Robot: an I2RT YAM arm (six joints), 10 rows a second.
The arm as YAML. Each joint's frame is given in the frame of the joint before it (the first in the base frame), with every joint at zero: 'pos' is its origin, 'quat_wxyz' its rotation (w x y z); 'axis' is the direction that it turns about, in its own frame. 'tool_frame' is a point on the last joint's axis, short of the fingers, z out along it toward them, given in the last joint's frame.
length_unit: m
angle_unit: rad
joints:
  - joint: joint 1
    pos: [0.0, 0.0, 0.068]
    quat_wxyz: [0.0, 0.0, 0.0, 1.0]
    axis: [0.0, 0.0, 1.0]
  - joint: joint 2
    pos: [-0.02, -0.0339, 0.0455]
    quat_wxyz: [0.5, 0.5, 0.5, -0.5]
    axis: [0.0, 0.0, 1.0]
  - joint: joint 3
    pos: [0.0, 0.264, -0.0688]
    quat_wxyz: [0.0, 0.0, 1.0, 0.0]
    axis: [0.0, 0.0, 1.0]
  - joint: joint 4
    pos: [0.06, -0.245, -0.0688]
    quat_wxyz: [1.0, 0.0, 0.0, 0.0]
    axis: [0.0, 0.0, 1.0]
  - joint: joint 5
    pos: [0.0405, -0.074, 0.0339]
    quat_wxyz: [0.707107, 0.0, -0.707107, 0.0]
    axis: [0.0, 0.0, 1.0]
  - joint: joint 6
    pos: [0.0, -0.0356, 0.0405]
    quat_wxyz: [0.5, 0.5, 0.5, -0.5]
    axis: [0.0, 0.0, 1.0]
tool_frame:
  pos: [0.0, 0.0, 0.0]
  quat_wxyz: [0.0, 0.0, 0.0, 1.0]
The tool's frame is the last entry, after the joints.
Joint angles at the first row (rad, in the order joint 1, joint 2, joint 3, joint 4, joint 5, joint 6):
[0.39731, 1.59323, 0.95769, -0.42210, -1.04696, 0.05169]
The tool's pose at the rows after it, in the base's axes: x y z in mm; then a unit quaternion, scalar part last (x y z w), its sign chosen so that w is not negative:
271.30 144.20 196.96 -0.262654 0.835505 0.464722 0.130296
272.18 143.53 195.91 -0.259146 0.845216 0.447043 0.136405
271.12 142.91 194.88 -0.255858 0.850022 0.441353 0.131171
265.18 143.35 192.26 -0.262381 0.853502 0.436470 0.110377
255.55 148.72 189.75 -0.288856 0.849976 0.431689 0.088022
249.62 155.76 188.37 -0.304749 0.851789 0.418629 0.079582
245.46 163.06 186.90 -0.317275 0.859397 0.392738 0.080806
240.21 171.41 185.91 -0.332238 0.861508 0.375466 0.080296
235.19 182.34 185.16 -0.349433 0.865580 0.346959 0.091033
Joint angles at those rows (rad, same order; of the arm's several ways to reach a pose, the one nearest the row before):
[0.39693, 1.59322, 0.95807, -0.42057, -0.91001, 0.04407]
[0.39693, 1.59324, 0.95807, -0.42093, -0.86728, 0.04446]
[0.39730, 1.59323, 0.95808, -0.43699, -0.85546, 0.04367]
[0.40646, 1.59322, 0.95806, -0.49534, -0.85355, 0.01278]
[0.43622, 1.59321, 0.95807, -0.56021, -0.85317, -0.04673]
[0.46901, 1.59324, 0.95808, -0.57852, -0.82342, -0.06087]
[0.50297, 1.59324, 0.95809, -0.57814, -0.76086, -0.06009]
[0.54036, 1.59324, 0.95771, -0.57584, -0.71775, -0.05970]
[0.58767, 1.59322, 0.95770, -0.55411, -0.64336, -0.05130]

